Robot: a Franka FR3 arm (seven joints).
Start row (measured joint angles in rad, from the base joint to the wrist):
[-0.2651, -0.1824, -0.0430, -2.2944, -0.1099, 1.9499, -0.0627]
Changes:
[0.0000, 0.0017, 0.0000, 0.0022, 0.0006, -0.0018, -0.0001]
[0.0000, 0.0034, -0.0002, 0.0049, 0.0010, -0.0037, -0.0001]
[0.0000, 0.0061, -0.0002, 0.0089, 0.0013, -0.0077, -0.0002]
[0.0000, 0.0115, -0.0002, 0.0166, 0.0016, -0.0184, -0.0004]
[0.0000, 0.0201, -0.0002, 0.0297, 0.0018, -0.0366, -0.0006]
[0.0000, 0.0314, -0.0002, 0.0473, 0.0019, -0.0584, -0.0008]
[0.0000, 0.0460, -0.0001, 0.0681, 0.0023, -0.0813, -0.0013]
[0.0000, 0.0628, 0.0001, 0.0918, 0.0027, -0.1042, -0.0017]
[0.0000, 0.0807, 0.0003, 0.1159, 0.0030, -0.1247, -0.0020]
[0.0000, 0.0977, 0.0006, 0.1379, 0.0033, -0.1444, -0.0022]
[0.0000, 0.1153, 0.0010, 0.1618, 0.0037, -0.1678, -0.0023]
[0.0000, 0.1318, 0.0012, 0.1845, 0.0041, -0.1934, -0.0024]
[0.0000, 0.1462, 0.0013, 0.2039, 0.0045, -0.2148, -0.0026]
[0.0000, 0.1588, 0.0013, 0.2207, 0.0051, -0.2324, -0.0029]
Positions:
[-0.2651, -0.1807, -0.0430, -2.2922, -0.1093, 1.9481, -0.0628]
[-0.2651, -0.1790, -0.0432, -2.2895, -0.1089, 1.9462, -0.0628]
[-0.2651, -0.1763, -0.0432, -2.2855, -0.1086, 1.9422, -0.0629]
[-0.2651, -0.1709, -0.0432, -2.2778, -0.1083, 1.9315, -0.0631]
[-0.2651, -0.1623, -0.0432, -2.2647, -0.1081, 1.9133, -0.0633]
[-0.2651, -0.1510, -0.0432, -2.2471, -0.1080, 1.8915, -0.0635]
[-0.2651, -0.1364, -0.0431, -2.2263, -0.1076, 1.8686, -0.0640]
[-0.2651, -0.1196, -0.0429, -2.2026, -0.1072, 1.8457, -0.0644]
[-0.2651, -0.1017, -0.0427, -2.1785, -0.1069, 1.8252, -0.0647]
[-0.2651, -0.0847, -0.0424, -2.1565, -0.1066, 1.8055, -0.0649]
[-0.2651, -0.0671, -0.0420, -2.1326, -0.1062, 1.7821, -0.0650]
[-0.2651, -0.0506, -0.0418, -2.1099, -0.1058, 1.7565, -0.0651]
[-0.2651, -0.0362, -0.0417, -2.0905, -0.1054, 1.7351, -0.0653]
[-0.2651, -0.0236, -0.0417, -2.0737, -0.1048, 1.7175, -0.0656]

